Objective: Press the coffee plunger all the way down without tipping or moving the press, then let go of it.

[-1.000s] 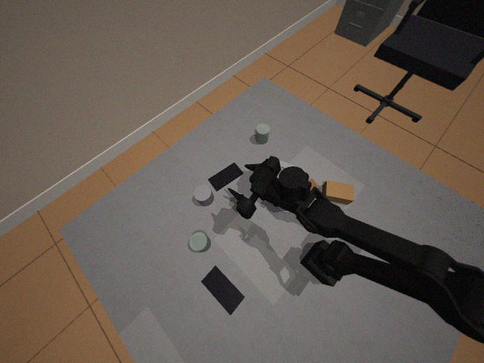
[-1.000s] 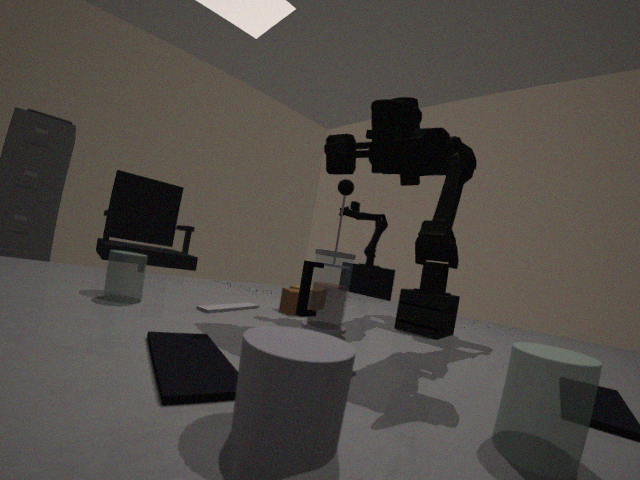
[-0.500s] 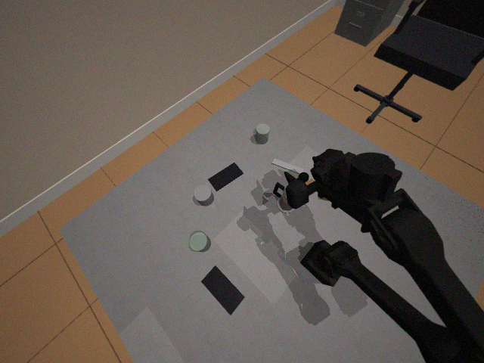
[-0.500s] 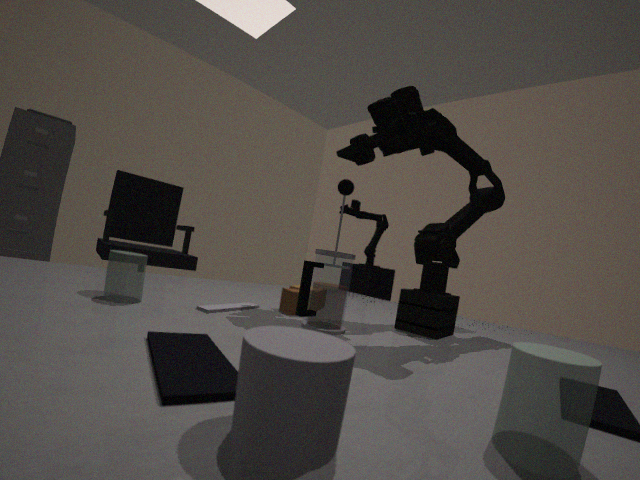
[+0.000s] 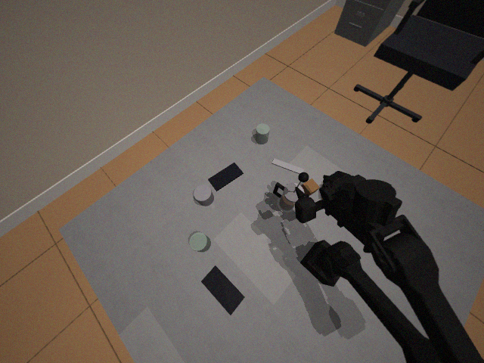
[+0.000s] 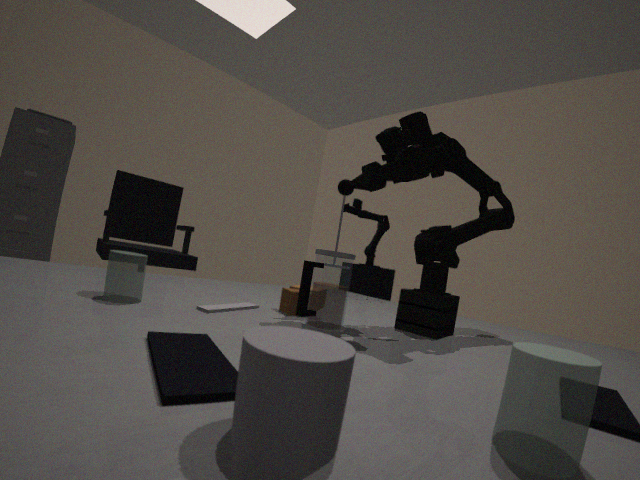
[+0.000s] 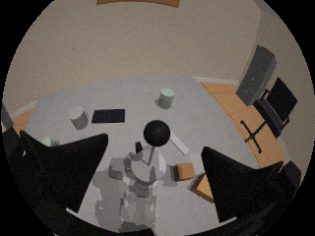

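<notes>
Now: the coffee press 15 cm below my gripper tip, 4 cm ahead of it and 1 cm to the right of it. The rest, counted from my gripper tip: white strip: 28 cm below, 15 cm to the right, 15 cm ahead.
</notes>
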